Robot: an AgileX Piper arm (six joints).
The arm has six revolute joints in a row. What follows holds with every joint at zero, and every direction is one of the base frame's.
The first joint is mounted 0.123 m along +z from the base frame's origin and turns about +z.
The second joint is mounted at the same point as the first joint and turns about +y.
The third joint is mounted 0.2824 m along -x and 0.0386 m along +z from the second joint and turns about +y.
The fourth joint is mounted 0.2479 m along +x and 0.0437 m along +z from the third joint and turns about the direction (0.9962, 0, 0.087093).
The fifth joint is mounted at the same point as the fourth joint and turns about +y.
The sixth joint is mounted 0.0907 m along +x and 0.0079 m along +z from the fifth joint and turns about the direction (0.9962, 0, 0.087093).
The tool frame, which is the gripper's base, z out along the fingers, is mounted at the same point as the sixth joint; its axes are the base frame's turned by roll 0, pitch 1.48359 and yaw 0 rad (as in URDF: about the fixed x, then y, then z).
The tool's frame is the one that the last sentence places.
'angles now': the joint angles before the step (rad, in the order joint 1, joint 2, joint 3, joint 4, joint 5, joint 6). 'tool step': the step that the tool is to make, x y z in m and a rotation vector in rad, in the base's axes. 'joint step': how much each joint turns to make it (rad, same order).
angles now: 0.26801 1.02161 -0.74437 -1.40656 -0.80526 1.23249
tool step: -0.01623 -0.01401 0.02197 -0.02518 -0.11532 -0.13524
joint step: -0.00012 -0.11296 -0.01717 -0.04325 0.14300 0.00760
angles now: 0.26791 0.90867 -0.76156 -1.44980 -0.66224 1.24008
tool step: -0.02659 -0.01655 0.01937 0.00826 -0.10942 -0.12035
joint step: -0.00024 -0.13676 0.00022 -0.04658 0.12211 0.02974
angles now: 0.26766 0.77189 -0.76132 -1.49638 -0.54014 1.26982
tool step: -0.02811 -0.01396 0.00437 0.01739 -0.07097 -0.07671
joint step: -0.00001 -0.13240 0.03556 -0.04784 0.07695 0.04136
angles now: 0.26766 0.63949 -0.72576 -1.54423 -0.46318 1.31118
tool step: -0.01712 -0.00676 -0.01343 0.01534 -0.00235 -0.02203
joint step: 0.00013 -0.09283 0.07127 -0.02077 0.02463 0.03404
